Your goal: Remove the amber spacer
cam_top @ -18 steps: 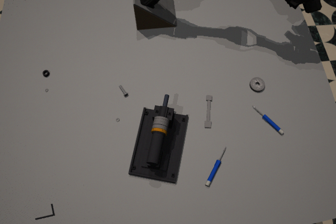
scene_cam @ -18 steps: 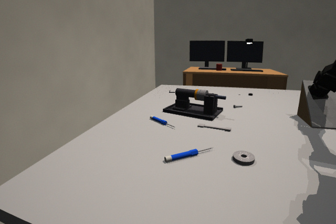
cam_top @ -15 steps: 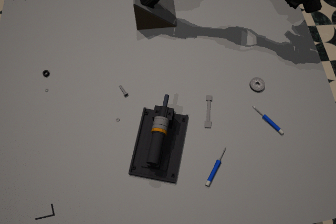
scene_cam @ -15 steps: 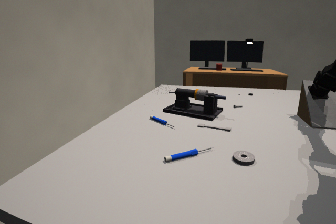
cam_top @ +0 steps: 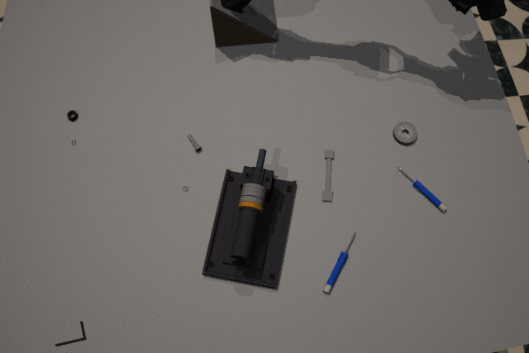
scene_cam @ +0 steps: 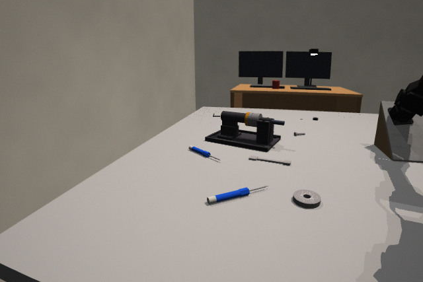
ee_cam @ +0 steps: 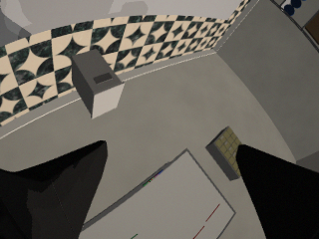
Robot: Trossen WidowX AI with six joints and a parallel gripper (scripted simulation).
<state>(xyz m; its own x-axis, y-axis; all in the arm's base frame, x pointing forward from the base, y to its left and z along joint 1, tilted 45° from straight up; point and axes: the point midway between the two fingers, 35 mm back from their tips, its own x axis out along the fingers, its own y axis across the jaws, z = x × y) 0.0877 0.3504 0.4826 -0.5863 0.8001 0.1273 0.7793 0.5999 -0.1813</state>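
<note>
Right now my hand is 36 cm short of the shaft, 62 cm to the left of it and 12 cm above it. The rest, counted from my hand: bolt: 21 cm ahead, 72 cm to the right, 20 cm below; then amber spacer: 40 cm ahead, 63 cm to the right, 12 cm below; then grey bar: 33 cm ahead, 46 cm to the right, 20 cm below.
</note>
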